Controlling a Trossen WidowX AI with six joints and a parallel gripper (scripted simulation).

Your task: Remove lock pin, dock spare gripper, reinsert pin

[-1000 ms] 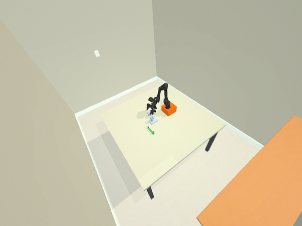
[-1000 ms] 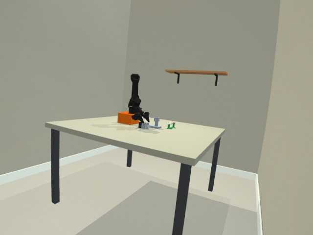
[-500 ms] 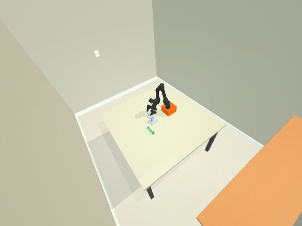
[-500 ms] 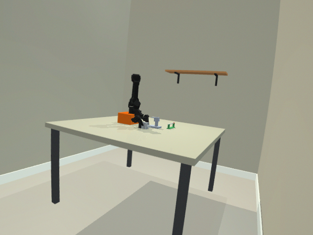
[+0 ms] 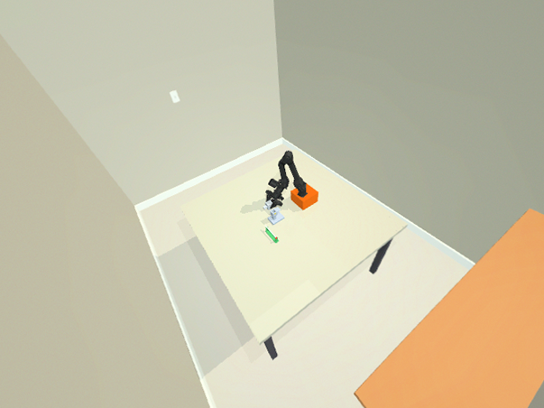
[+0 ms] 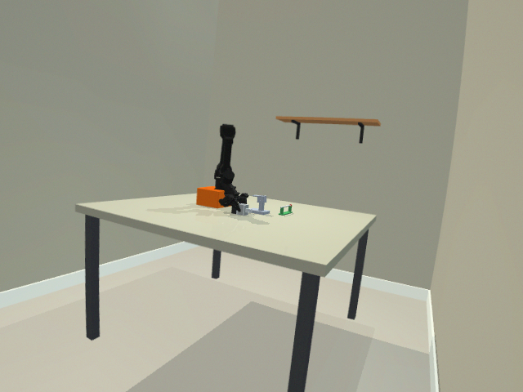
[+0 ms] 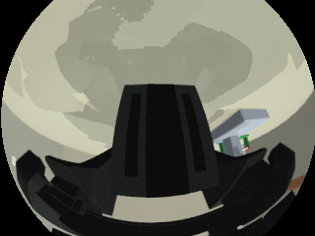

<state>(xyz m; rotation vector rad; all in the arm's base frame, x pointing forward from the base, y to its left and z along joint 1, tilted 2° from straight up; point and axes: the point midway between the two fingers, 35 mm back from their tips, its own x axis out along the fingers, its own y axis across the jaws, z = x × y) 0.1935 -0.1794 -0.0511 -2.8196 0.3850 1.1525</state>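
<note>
Right now my gripper tip is 130 mm to the right of the grey mount, 50 mm short of it and 30 mm below it. Also, from my gripper tip: spare gripper: 10 mm behind, 10 mm above.
</note>
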